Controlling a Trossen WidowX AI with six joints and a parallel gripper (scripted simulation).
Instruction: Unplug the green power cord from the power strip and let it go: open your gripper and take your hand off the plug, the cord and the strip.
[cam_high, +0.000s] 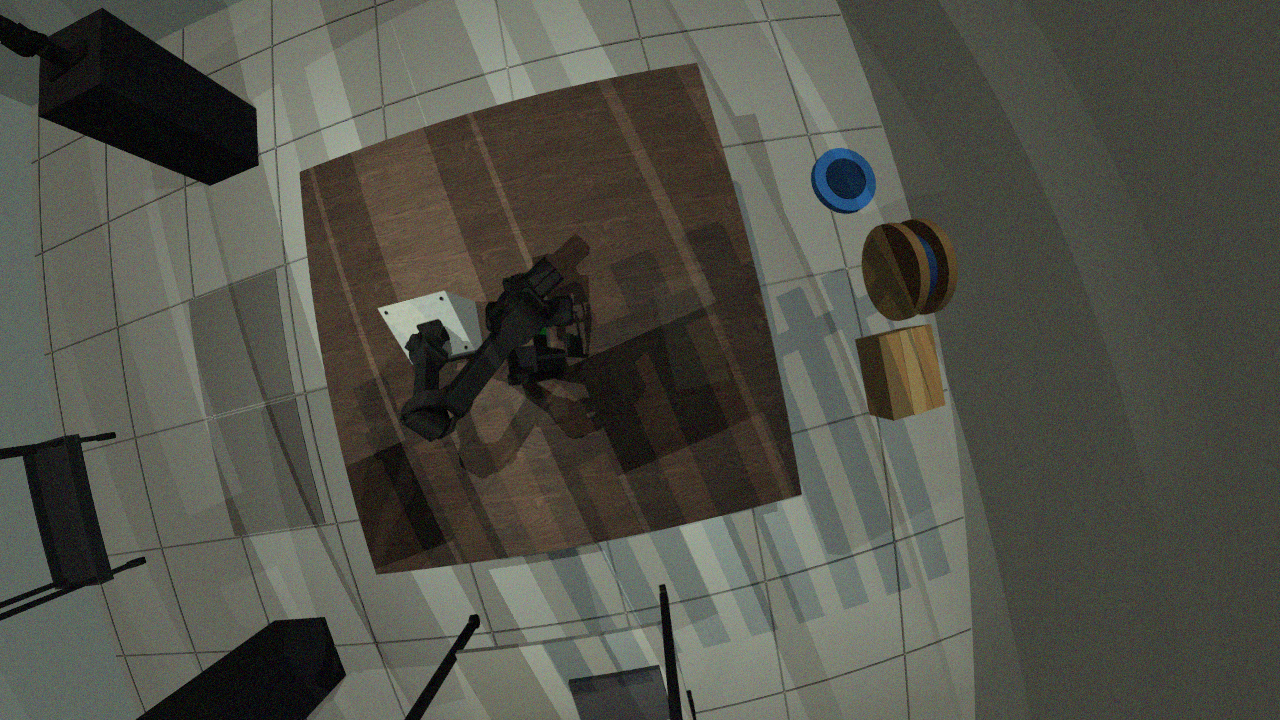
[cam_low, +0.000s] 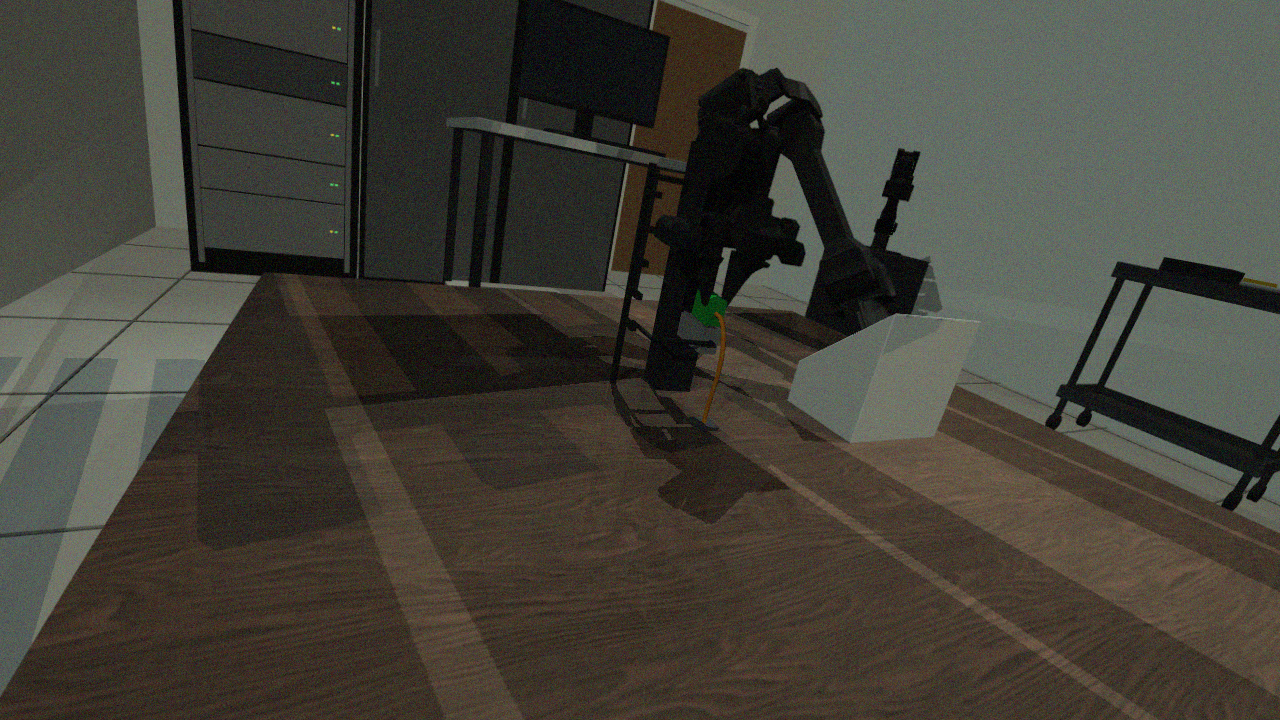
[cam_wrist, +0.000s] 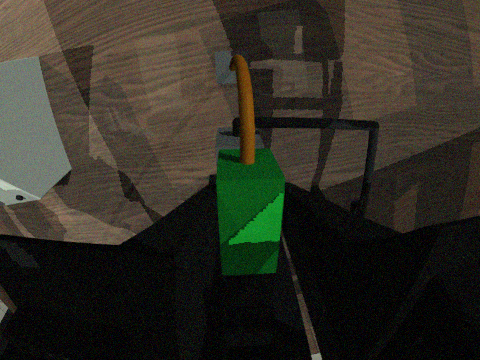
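The green plug lies 30 mm to the right of my gripper tip. Round my gripper tip: thin black rack 70 mm ahead, 100 mm to the right.
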